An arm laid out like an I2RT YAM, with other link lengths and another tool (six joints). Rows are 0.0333 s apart.
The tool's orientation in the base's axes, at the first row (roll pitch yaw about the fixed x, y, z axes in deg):
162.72 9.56 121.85
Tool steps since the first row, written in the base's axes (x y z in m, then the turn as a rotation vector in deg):
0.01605 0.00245 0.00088 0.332 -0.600 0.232
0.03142 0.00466 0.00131 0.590 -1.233 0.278
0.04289 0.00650 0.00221 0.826 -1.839 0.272
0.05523 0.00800 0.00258 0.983 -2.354 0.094
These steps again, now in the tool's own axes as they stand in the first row. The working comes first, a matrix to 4 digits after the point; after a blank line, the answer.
The tool's axes in the first row as the columns of a matrix, in the base's axes (used below as rounded here):
-0.5204 0.7851 0.3360
0.8376 0.5458 0.0220
-0.1661 0.2929 -0.9416

-0.00645 0.01420 0.00462 -0.714 0.001 -0.120
-0.01267 0.02759 0.00943 -1.386 -0.128 -0.091
-0.01724 0.03787 0.01247 -2.015 -0.276 -0.019
-0.02247 0.04848 0.01630 -2.499 -0.486 0.190

